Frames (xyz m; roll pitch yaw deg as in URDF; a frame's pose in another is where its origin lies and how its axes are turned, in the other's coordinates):
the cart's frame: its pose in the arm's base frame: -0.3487 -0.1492 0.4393 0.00 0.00 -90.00
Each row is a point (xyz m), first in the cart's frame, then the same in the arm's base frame.
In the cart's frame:
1: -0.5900 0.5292 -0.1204
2: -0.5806 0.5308 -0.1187
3: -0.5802 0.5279 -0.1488
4: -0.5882 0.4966 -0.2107
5: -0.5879 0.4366 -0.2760
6: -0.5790 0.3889 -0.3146
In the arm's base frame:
1: 0.1805 0.4408 0.3189
2: 0.1821 0.4314 0.3206
3: 0.1792 0.4310 0.2905
4: 0.1479 0.4390 0.2286
5: 0.0879 0.4387 0.1633
6: 0.0402 0.4298 0.1247

